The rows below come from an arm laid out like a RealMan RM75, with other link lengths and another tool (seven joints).
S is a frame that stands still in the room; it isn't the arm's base.
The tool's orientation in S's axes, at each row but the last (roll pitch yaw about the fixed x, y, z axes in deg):
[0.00, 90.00, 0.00]
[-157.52, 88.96, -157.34]
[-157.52, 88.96, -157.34]
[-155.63, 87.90, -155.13]
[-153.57, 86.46, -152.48]
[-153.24, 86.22, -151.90]
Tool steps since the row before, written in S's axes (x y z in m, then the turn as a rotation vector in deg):
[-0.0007, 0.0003, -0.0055, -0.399, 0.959, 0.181]
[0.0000, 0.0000, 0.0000, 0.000, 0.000, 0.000]
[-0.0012, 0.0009, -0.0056, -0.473, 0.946, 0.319]
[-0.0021, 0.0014, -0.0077, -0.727, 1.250, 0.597]
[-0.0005, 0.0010, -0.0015, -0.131, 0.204, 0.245]
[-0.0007, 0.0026, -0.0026, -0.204, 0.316, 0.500]
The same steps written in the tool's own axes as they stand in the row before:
[0.0055, 0.0003, -0.0007, -0.181, 0.959, -0.399]
[0.0000, 0.0000, 0.0000, 0.000, 0.000, 0.000]
[0.0056, 0.0009, -0.0011, -0.318, 0.945, -0.475]
[0.0077, 0.0015, -0.0018, -0.592, 1.247, -0.736]
[0.0015, 0.0011, -0.0004, -0.243, 0.200, -0.141]
[0.0026, 0.0027, -0.0005, -0.497, 0.306, -0.226]

